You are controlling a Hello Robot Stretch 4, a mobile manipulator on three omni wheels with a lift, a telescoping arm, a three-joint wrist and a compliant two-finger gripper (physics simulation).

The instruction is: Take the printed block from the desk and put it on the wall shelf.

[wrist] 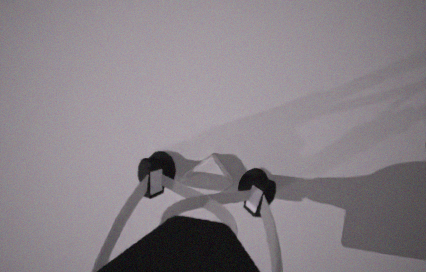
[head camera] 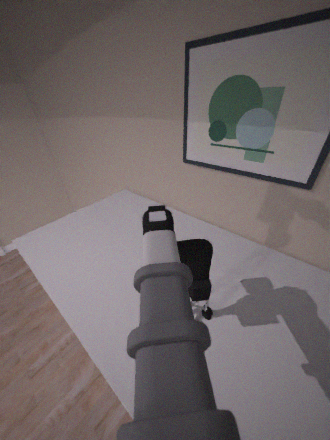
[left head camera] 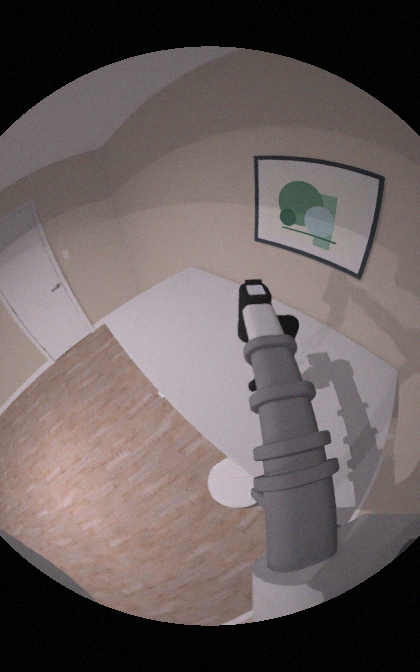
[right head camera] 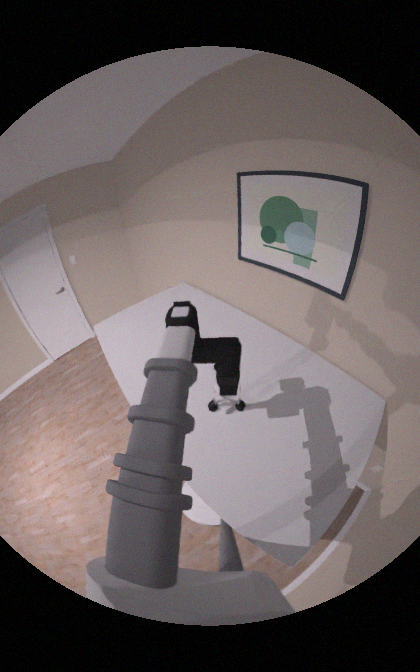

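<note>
The printed block [wrist: 212, 167] is small and pale, with a shaded side, and sits on the white desk [head camera: 90, 250] [left head camera: 165, 335] [right head camera: 130, 345] [wrist: 100, 75]. A finger's shadow crosses it. My gripper [right head camera: 227, 405] [wrist: 207, 175] points down at the desk, its dark fingertips on either side of the block. It appears shut on the block, with the fingers held apart by it. In the head camera view, the arm hides part of the gripper. The block is too small to make out clearly in the head views. The wall shelf does not show in these views.
A framed picture [head camera: 250, 115] [left head camera: 320, 215] [right head camera: 300, 230] hangs on the wall behind the desk. A round white seat [left head camera: 230, 484] [right head camera: 200, 506] stands by the desk's front edge. A white door [left head camera: 40, 280] [right head camera: 42, 285] is at the far left. The arm's shadow falls on the desk and wall.
</note>
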